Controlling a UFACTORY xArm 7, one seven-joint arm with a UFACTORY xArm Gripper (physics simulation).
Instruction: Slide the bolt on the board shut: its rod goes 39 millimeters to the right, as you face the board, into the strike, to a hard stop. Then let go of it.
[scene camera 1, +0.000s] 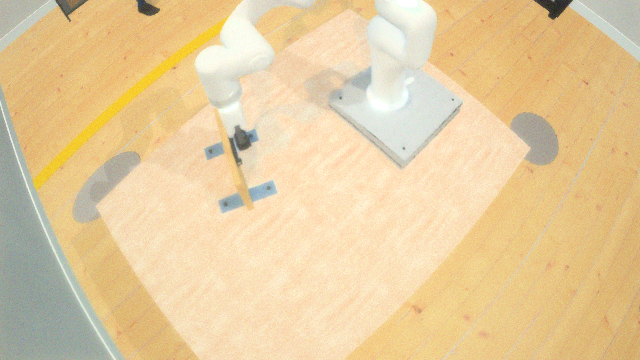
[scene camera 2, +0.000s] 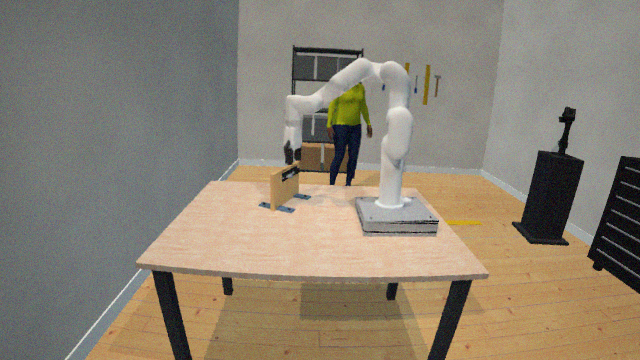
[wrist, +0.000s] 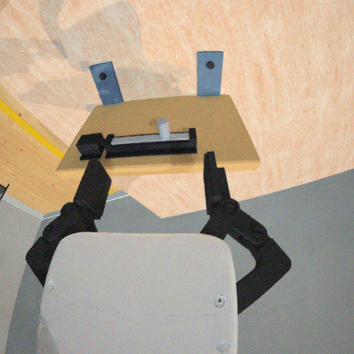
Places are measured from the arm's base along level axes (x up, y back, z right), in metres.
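Where they show: gripper, between the fingertips: (scene camera 1: 240, 132) (scene camera 2: 293, 162); arm's base, origin of its link: (scene camera 1: 387, 94) (scene camera 2: 389, 204).
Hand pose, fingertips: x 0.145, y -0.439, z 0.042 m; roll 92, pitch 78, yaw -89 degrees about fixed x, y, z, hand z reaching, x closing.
Things, the pixels of their top centre, and the offset from my fingertips. Level surfaces: height alone.
- upright wooden board, centre of its top: (scene camera 1: 225, 140) (scene camera 2: 286, 167) dx -0.034, dy -0.040, dz +0.025 m
- black bolt housing, centre of its top: (scene camera 2: 292, 170) dx -0.049, dy -0.010, dz +0.038 m
- table, height of its surface: dx -0.205 m
An upright wooden board (scene camera 1: 243, 186) (scene camera 2: 285, 192) (wrist: 210, 117) carries a black bolt housing (scene camera 2: 290, 173) (wrist: 150, 148) on its face. In the wrist view, the light grey rod (wrist: 127, 140) lies in the housing. Its short round knob (wrist: 163, 128) sticks out right of the housing's middle. The black strike block (wrist: 90, 146) is at the left in that view, with a small gap between it and the housing. My gripper (scene camera 1: 242, 140) (scene camera 2: 293, 160) (wrist: 151, 166) is open and empty, above the board's top edge. Its fingers are spread wide and stand apart from the knob.
The board stands on blue feet (scene camera 1: 265, 189) (scene camera 2: 277, 207) (wrist: 210, 77) screwed to the table (scene camera 1: 300, 260) (scene camera 2: 300, 250). The arm's grey base plate (scene camera 1: 425, 110) (scene camera 2: 400, 227) is on the table to the right in scene camera 2. A person (scene camera 2: 349, 110) stands behind the table, near a shelf.
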